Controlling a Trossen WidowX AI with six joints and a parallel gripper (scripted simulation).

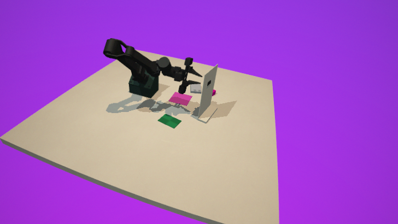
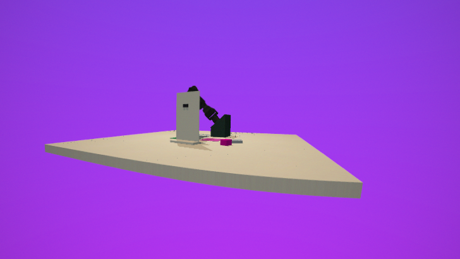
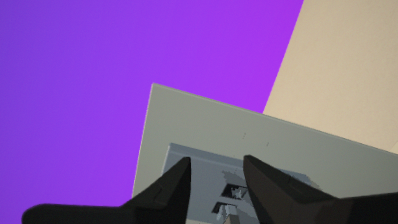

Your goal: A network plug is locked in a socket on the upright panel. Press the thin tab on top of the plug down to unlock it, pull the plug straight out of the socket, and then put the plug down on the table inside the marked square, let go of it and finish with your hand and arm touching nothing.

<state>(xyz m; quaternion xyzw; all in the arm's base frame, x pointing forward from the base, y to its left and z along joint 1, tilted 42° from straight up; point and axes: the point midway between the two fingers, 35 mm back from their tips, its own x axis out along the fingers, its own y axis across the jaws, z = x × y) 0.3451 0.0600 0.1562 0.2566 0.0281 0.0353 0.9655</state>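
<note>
The grey network plug is 2 cm ahead of my gripper tip, 6 cm to the left of it and 3 cm below it. Round my gripper tip: magenta marked square (15 cm behind, 12 cm to the left, 23 cm below); then upright grey panel (4 cm ahead, 5 cm to the left, 11 cm below).
</note>
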